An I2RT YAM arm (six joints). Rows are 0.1 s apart.
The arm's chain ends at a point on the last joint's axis. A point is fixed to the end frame.
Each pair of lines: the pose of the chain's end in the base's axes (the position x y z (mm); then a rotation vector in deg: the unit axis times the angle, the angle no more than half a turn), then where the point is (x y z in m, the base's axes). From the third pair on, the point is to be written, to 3 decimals.
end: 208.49 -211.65 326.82 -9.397 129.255 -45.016
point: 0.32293 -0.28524 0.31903
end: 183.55 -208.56 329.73 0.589 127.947 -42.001
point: 0.29115 -0.29198 0.32380
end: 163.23 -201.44 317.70 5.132 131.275 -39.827
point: 0.266 -0.290 0.303
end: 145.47 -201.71 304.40 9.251 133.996 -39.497
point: 0.243 -0.295 0.284
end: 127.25 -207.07 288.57 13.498 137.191 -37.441
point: 0.219 -0.304 0.259
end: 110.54 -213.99 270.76 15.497 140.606 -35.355
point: 0.199 -0.311 0.233
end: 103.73 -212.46 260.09 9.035 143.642 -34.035
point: 0.197 -0.302 0.217
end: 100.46 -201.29 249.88 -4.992 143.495 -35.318
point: 0.206 -0.277 0.208
